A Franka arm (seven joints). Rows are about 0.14 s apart.
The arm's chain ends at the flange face. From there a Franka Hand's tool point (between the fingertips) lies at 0.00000 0.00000 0.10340 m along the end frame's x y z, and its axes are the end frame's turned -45 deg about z.
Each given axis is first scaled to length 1.
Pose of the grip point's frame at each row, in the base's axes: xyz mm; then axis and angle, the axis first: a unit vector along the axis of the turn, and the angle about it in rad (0 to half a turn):
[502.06 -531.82 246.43 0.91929 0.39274 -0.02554 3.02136]
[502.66 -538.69 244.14 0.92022 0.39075 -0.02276 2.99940]
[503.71 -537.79 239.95 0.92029 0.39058 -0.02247 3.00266]
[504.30 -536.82 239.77 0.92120 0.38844 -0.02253 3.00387]
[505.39 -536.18 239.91 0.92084 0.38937 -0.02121 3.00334]
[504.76 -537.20 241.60 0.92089 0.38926 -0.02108 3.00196]
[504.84 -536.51 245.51 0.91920 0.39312 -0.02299 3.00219]
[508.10 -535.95 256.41 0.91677 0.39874 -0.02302 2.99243]
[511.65 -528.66 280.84 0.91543 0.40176 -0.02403 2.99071]
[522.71 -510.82 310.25 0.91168 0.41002 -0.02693 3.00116]
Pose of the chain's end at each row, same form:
[502.03 -518.35 348.95 0.99994 0.01105 -0.00056 3.01097]
[501.24 -523.38 346.39 0.99994 0.00886 0.00623 2.99282]
[502.37 -522.81 342.25 0.99995 0.00867 0.00587 2.99605]
[503.06 -521.94 342.09 0.99996 0.00635 0.00558 2.99713]
[503.86 -521.36 342.23 0.99995 0.00734 0.00690 2.99765]
[503.15 -522.26 343.90 0.99995 0.00722 0.00729 2.99647]
[503.54 -521.44 347.80 0.99992 0.01144 0.00548 2.99522]
[506.31 -519.97 358.55 0.99982 0.01756 0.00733 2.98619]
[509.93 -512.45 382.95 0.99976 0.02086 0.00673 2.98382]
[521.83 -495.35 412.48 0.99955 0.02994 0.00204 2.99125]

